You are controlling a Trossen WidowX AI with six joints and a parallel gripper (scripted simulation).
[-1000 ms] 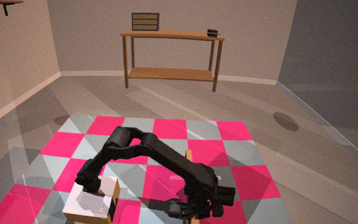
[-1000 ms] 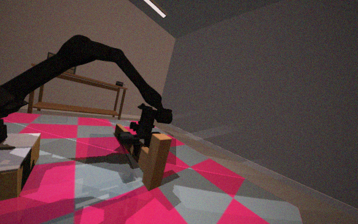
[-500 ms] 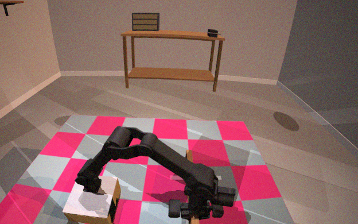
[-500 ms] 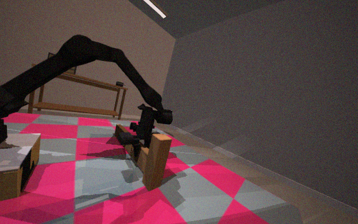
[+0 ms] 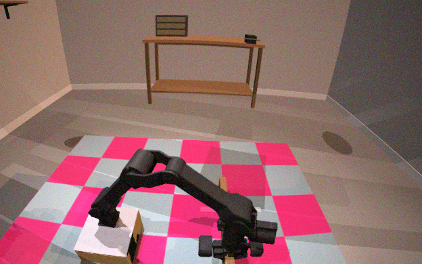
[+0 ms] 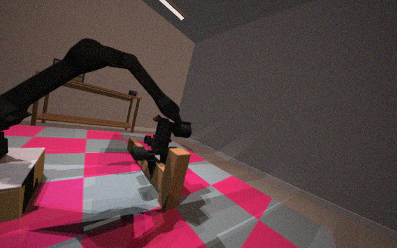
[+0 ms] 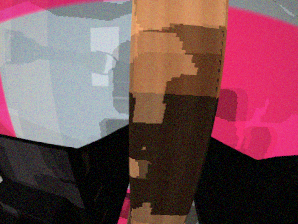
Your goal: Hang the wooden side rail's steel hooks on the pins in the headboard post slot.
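Now: gripper tip 12 cm to the left of the wooden headboard post and 4 cm below it.
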